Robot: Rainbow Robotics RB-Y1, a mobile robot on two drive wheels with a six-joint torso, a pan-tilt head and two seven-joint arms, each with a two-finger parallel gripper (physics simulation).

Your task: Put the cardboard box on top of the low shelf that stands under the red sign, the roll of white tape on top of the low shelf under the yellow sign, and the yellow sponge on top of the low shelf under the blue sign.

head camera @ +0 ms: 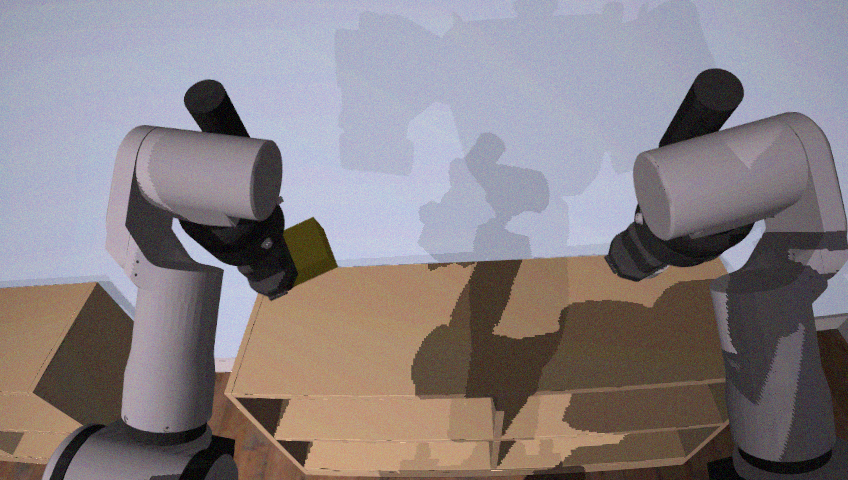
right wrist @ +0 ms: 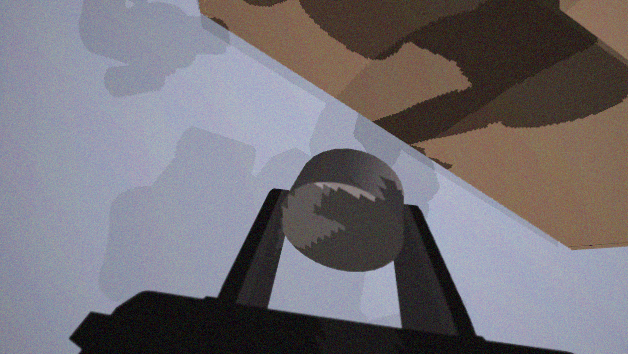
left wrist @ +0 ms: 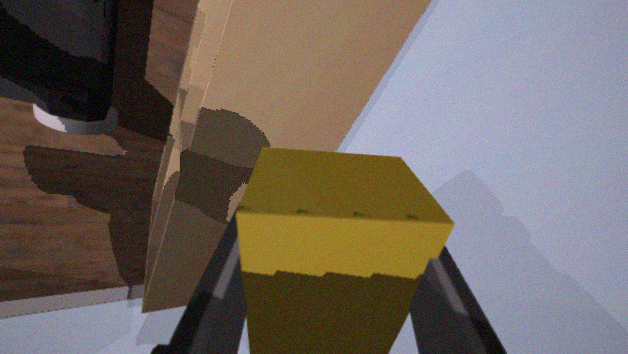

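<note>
The yellow sponge is a yellow block. My left gripper is shut on it and holds it above the far left corner of a low wooden shelf. My right gripper is shut on the roll of white tape, a round piece that looks grey in shadow, above the shelf's far right part in the head view. The tape is hidden behind the gripper in the head view. The cardboard box and the coloured signs do not show.
Another low wooden shelf stands at the left in the head view, with a gap between the two. A pale wall rises behind the shelves and carries the robot's shadows. The wood floor shows beside the shelf.
</note>
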